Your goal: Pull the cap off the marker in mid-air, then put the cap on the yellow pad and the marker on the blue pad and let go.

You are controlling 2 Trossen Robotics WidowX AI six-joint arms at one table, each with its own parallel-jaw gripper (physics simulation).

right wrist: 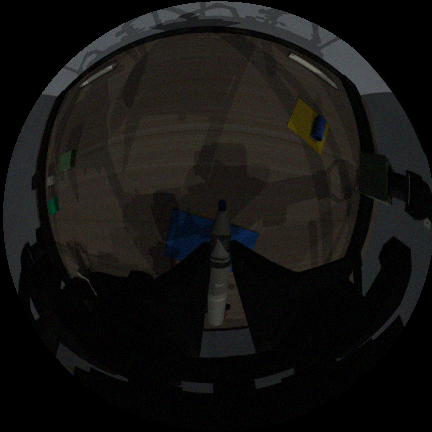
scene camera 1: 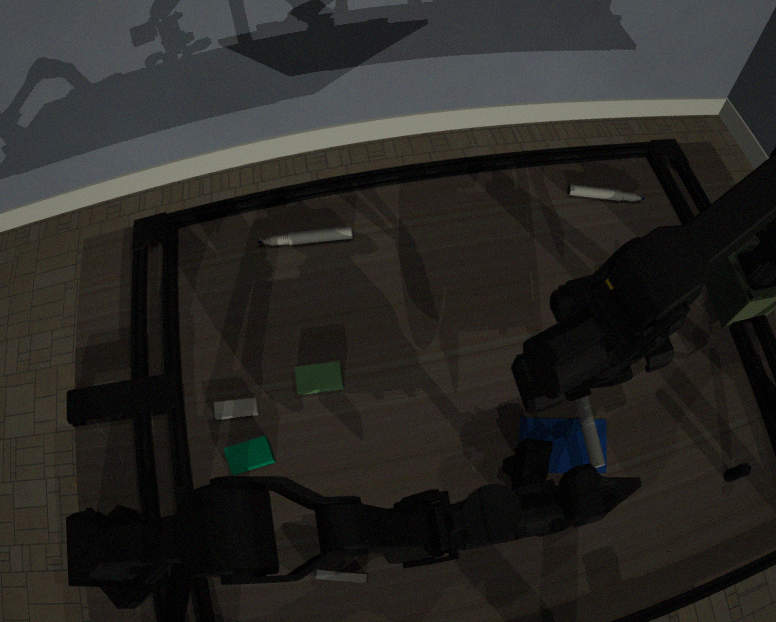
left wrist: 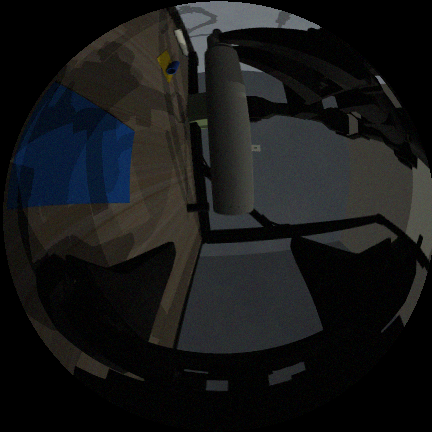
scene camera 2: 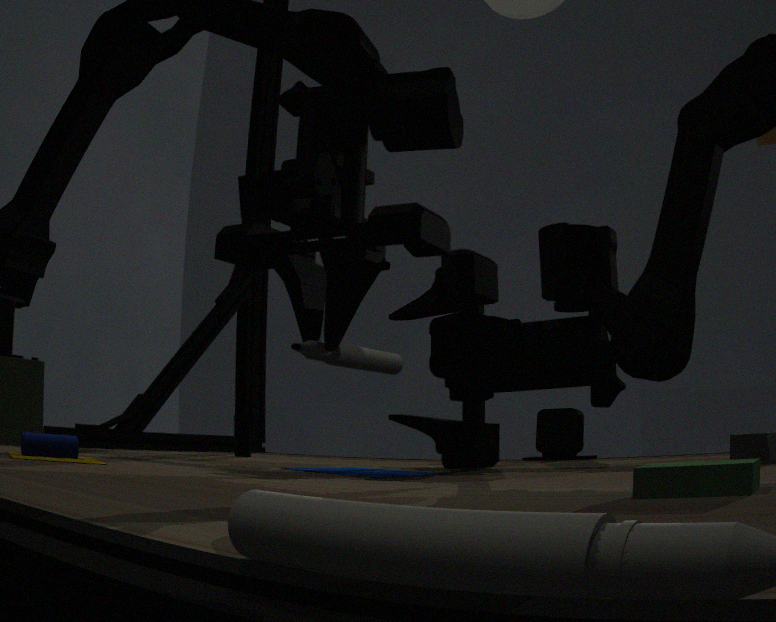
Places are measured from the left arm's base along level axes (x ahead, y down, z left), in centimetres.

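Pixels of known places: left gripper, fingertip midpoint: point(right wrist: 234, 330) point(scene camera 1: 624, 488) point(left wrist: 234, 245); right gripper, fingertip midpoint: point(right wrist: 219, 246) point(scene camera 1: 578, 386) point(left wrist: 219, 44) point(scene camera 2: 320, 351); left arm's base, link origin: point(right wrist: 40, 247) point(scene camera 1: 117, 556); right arm's base, link origin: point(right wrist: 389, 182) point(scene camera 1: 758, 270).
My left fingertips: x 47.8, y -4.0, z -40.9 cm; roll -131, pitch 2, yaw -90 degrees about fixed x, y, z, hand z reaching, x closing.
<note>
Ahead of a thing's pixels: the offset from my left fingertips to its top centre.
The blue cap {dy +7.4, dx +28.6, dz +14.2 cm} point(scene camera 2: 49, 445) point(left wrist: 172, 67) point(right wrist: 319, 128) lies on its side on the yellow pad {dy +9.2, dx +27.7, dz +15.3 cm} point(scene camera 2: 90, 461) point(left wrist: 164, 60) point(right wrist: 299, 112). My right gripper point(scene camera 2: 321, 346) point(right wrist: 219, 246) is shut on the uncapped white marker {dy -1.0, dx +4.4, dz +9.9 cm} point(scene camera 1: 590, 430) point(scene camera 2: 365, 359) point(left wrist: 230, 135) near its dark tip. The marker is nearly level, high above the blue pad {dy +9.2, dx +3.0, dz +8.9 cm} point(scene camera 1: 566, 460) point(scene camera 2: 359, 471) point(left wrist: 115, 170) point(right wrist: 185, 235). My left gripper point(scene camera 2: 390, 367) point(left wrist: 234, 245) is open and empty, its fingertips close to the marker's rear end. The yellow pad does not show in scene camera 1.
Two other white markers {dy +7.4, dx +3.5, dz +56.8 cm} point(scene camera 1: 307, 237) {dy +7.4, dx +43.2, dz +25.8 cm} point(scene camera 1: 602, 193) lie on the table. A green block {dy +7.8, dx -10.7, dz +39.7 cm} point(scene camera 1: 318, 377), a grey block {dy +8.1, dx -21.5, dz +45.1 cm} point(scene camera 1: 235, 408) and a teal block {dy +7.8, dx -24.8, dz +39.2 cm} point(scene camera 1: 249, 454) lie at the left. A pale bar {dy +7.1, dx -28.6, dz +19.6 cm} point(scene camera 1: 340, 575) lies below the left arm. A green box point(scene camera 2: 19, 395) stands at the edge.
</note>
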